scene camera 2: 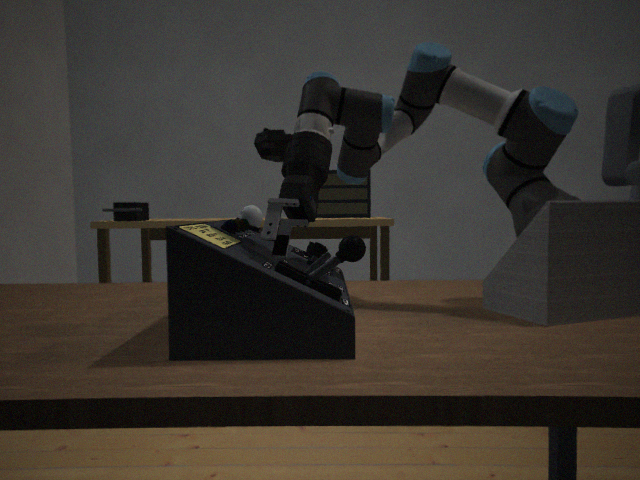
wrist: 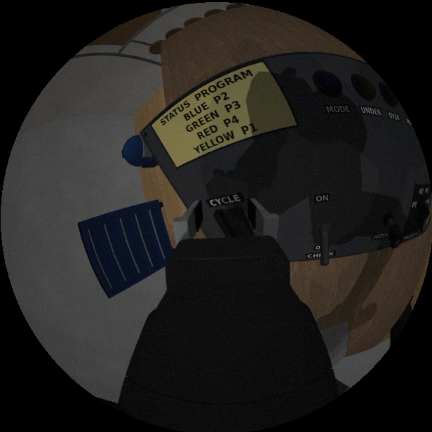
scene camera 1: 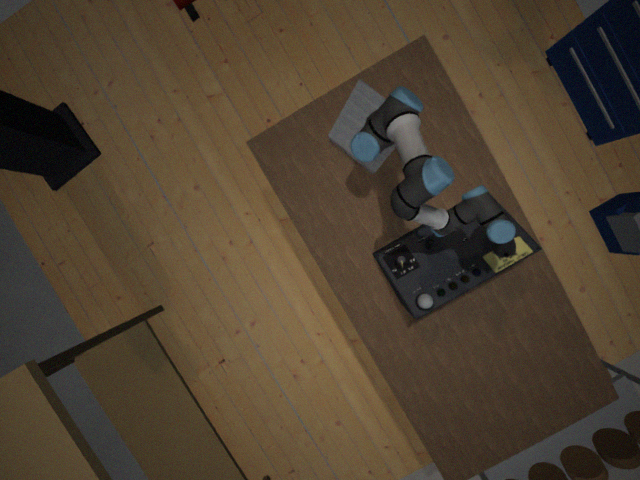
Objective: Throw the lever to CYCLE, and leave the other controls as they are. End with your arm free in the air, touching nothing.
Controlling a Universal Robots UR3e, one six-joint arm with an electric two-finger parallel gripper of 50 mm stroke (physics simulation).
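Places are measured from the arm's base along level axes (x ahead, y left, z up), in metres.
Pixels of known places: gripper, between the fingertips: point(scene camera 2: 273, 248); arm's base, origin of its link: point(scene camera 2: 555, 229).
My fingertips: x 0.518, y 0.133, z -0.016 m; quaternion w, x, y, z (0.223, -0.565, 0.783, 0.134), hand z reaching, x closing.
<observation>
Ahead of a thing's pixels: the offset from my fingertips to its top centre. "spot": to the spot under its first point.
The lever point(scene camera 2: 351, 249) has a black ball knob and leans down the sloped face of the dark control panel point(scene camera 1: 431, 271) point(scene camera 2: 232, 315) point(wrist: 390, 150), toward the robot's base. In the wrist view its slot point(wrist: 232, 222) runs down from the CYCLE label point(wrist: 225, 200); the ball is hidden behind the gripper body. My gripper point(scene camera 2: 279, 245) point(wrist: 224, 208) is open and empty. Its fingertips are close above the panel, near the slot's upper, CYCLE end, on the uphill side of the lever, with a finger on either side of the slot. Whether they touch the panel I cannot tell. In scene camera 1 the arm hides the fingers.
A toggle switch point(wrist: 325, 245), its handle pointing down to the lower labels, stands beside the slot. Further along are a black knob point(wrist: 394, 236) and a rotary selector @(dx -0.089, dy -0.340, dz -0.014 m) point(scene camera 1: 401, 261). A white dome @(spot: dx +0.044, dy -0.370, dz +0.065 m) point(scene camera 1: 424, 301) point(scene camera 2: 251, 215), several round lamps and a yellow label @(spot: dx +0.096, dy -0.010, dz +0.020 m) point(scene camera 2: 209, 235) point(wrist: 220, 120) are higher up.
</observation>
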